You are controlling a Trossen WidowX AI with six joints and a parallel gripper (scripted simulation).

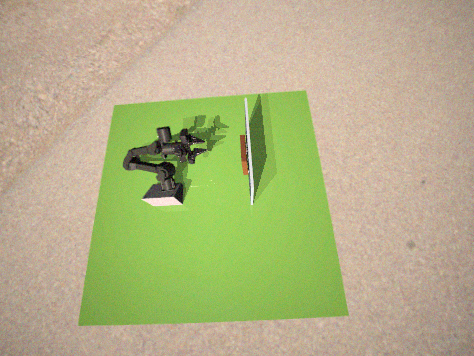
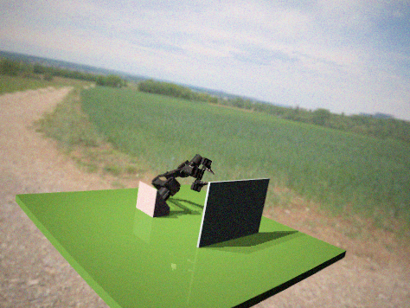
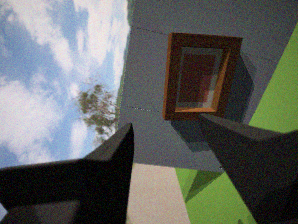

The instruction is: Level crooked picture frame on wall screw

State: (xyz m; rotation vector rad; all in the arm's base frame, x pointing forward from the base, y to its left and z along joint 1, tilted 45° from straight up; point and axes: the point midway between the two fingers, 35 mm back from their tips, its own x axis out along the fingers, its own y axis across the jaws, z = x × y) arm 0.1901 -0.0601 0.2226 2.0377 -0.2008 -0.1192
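My gripper tip is 180 mm short of the picture frame, 40 mm to the left of it and 90 mm above it. The rest, counted from my gripper tip: wall panel: 190 mm ahead, 40 mm to the right, 100 mm below.
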